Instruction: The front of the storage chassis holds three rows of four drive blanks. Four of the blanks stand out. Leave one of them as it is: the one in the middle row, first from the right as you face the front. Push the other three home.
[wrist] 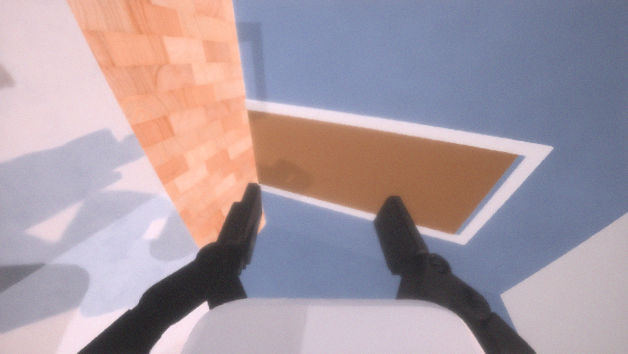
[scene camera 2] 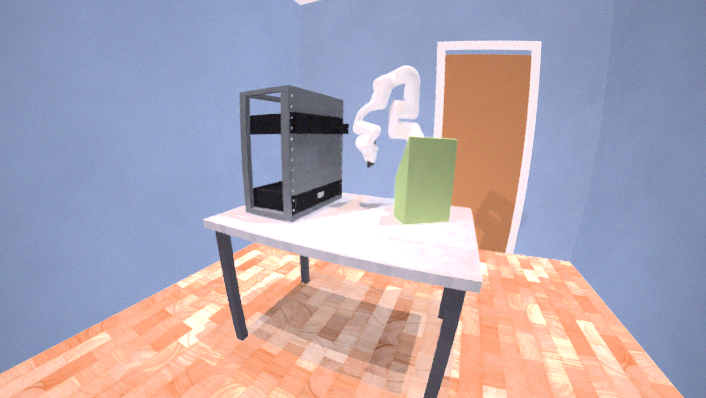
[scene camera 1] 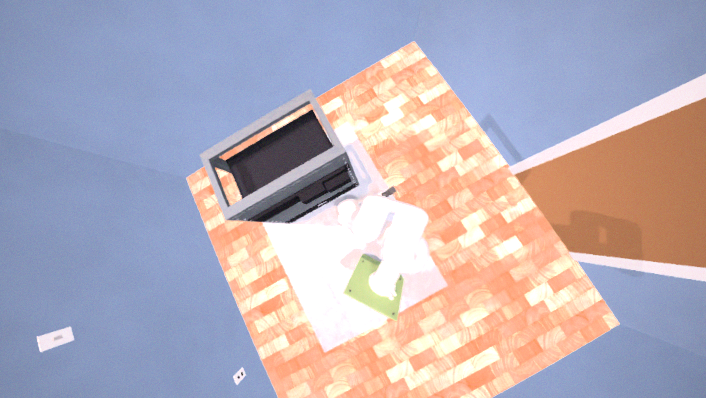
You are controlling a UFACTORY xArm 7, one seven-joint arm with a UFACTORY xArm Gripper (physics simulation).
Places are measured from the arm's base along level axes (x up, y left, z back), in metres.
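Pixels of known places: gripper, between the fingertips: (wrist: pixel 323 203) (scene camera 2: pixel 373 157) (scene camera 1: pixel 391 191); arm's base, origin of its link: (scene camera 2: pixel 428 161) (scene camera 1: pixel 381 284).
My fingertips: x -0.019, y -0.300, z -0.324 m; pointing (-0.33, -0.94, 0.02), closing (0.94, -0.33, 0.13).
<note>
Ahead of a thing's pixels: the offset from my fingertips to its top centre. "*": to the spot under its first point. Level surfaces: height alone.
The storage chassis seems to be the upper black unit {* dx +0.177, dy +0.415, dz -0.195 m} (scene camera 2: pixel 315 124) in the grey rack {dx +0.333, dy +0.324, dz -0.341 m} (scene camera 2: pixel 286 150) (scene camera 1: pixel 285 182). A small dark block {dx +0.192, dy +0.177, dz -0.190 m} (scene camera 2: pixel 346 128) stands out at the far right end of its front. In scene camera 1 the dark front {* dx +0.221, dy +0.276, dz -0.156 m} (scene camera 1: pixel 315 191) is seen steeply from above, with stepped dark shapes along it. Single blanks and their rows cannot be told apart. My gripper (scene camera 2: pixel 370 164) (wrist: pixel 323 203) is open and empty. It points downward in front of the rack, apart from it and lower than the upper unit. The chassis does not show in the wrist view.
A lower black unit (scene camera 2: pixel 305 198) with a white label sits at the rack's bottom. The rack stands on a white table {dx -0.255 m} (scene camera 2: pixel 350 240) (scene camera 1: pixel 310 280). My white arm (scene camera 2: pixel 411 90) (scene camera 1: pixel 400 235) rises from a green pedestal (scene camera 2: pixel 427 180) (scene camera 1: pixel 362 285) opposite the rack. A brown door (scene camera 2: pixel 485 125) (wrist: pixel 380 160) is behind.
</note>
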